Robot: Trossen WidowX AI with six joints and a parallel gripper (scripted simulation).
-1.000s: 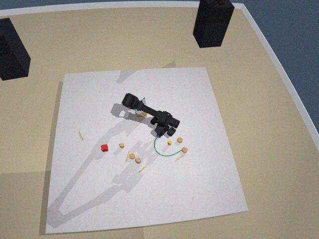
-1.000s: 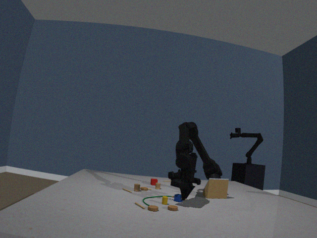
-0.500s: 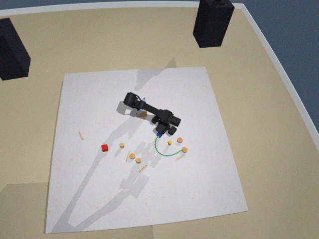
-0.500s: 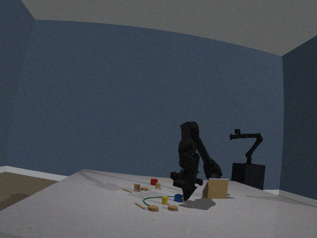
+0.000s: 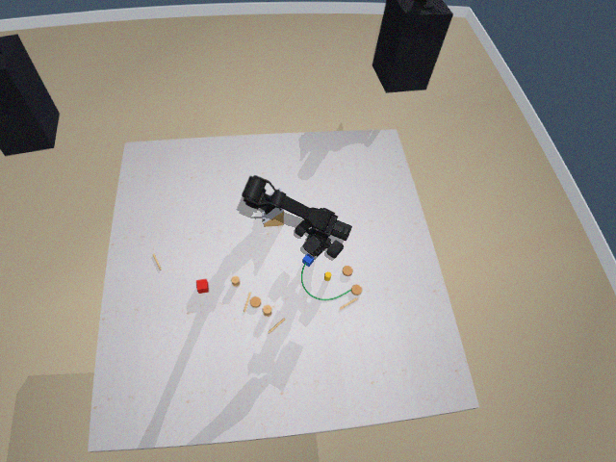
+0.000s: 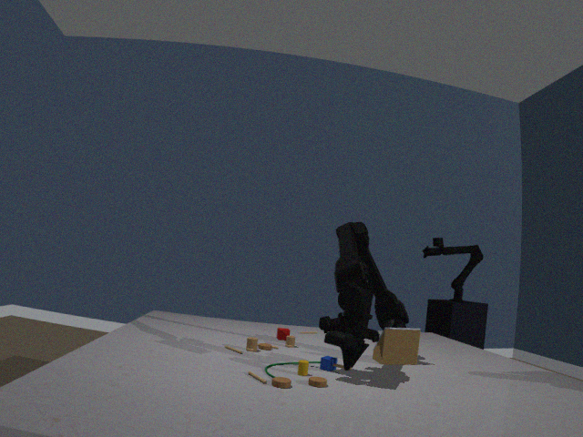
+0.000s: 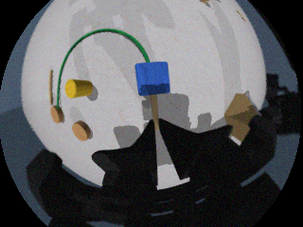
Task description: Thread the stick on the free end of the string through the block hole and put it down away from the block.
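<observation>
Now: the blue cube 40 mm ahead of my gripper tip, 40 mm to the right of it and 10 mm above it. From my gripper tip the other things lie so: round wooden button (190 mm ahead, 110 mm to the left); then red cube (70 mm ahead, 450 mm to the right, 10 mm above); then yellow cylinder (120 mm ahead, 10 mm to the left, 10 mm above).
</observation>
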